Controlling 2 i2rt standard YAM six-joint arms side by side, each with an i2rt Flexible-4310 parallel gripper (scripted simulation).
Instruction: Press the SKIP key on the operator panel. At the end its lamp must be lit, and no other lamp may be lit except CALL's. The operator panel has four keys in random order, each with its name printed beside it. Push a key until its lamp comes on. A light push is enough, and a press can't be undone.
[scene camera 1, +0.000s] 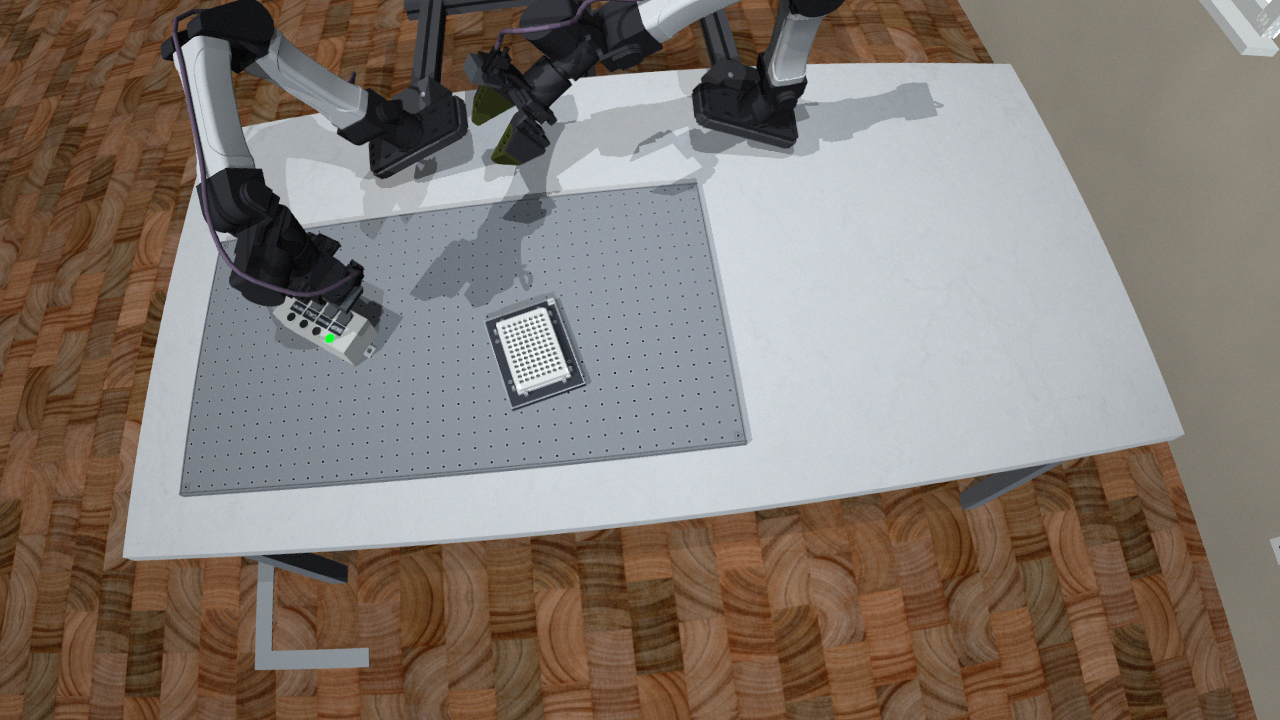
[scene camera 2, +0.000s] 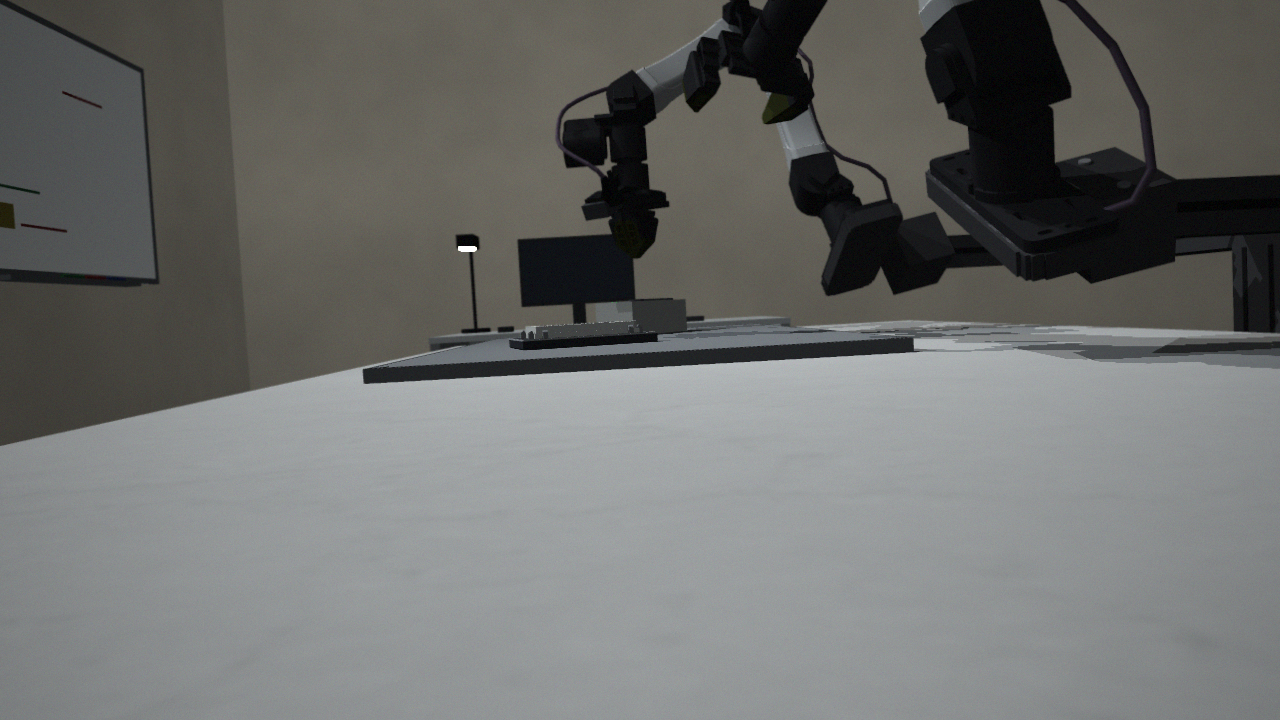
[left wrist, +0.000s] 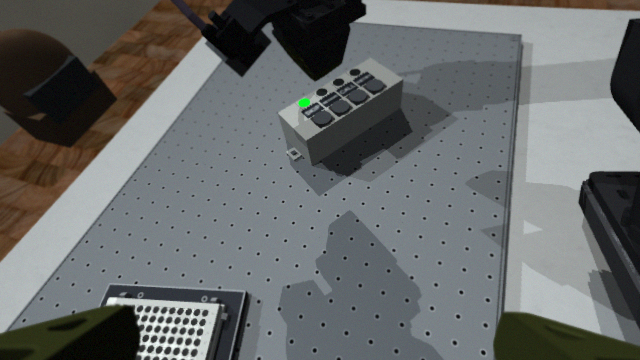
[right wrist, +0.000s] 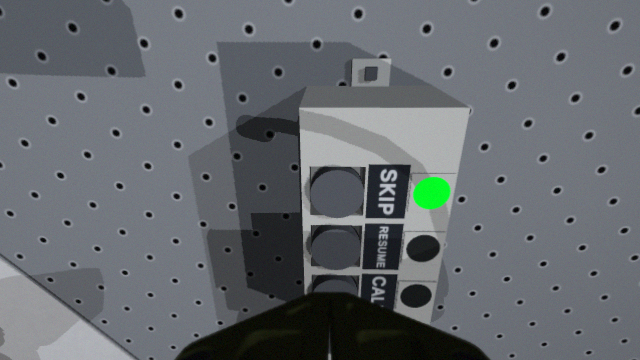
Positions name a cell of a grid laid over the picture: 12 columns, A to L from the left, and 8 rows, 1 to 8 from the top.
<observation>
I see my left gripper (scene camera 2: G2), my right gripper (scene camera 2: F3) and an operator panel (scene camera 1: D4).
My left gripper shows as well in scene camera 1 (scene camera 1: E2) and in the left wrist view (left wrist: F8). My right gripper also shows in the left wrist view (left wrist: F2) and in the right wrist view (right wrist: G7). The operator panel also shows in the left wrist view (left wrist: F4) and in the right wrist view (right wrist: H4).
</observation>
